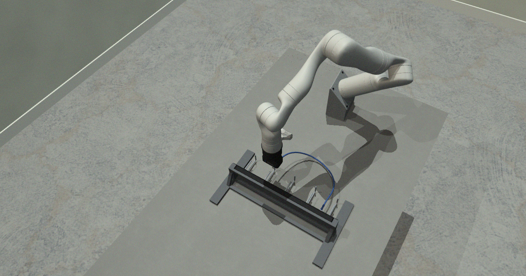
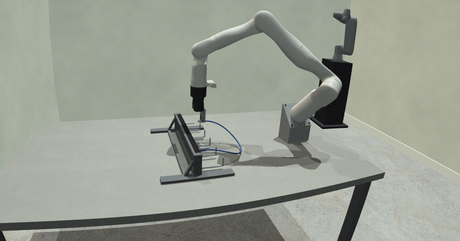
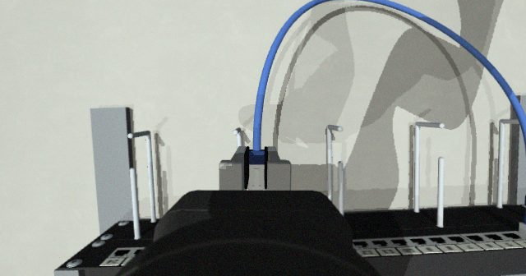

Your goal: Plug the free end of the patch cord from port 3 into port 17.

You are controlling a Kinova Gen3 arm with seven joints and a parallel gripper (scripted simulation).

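My hand is 10 mm short of the plug and 10 mm above it.
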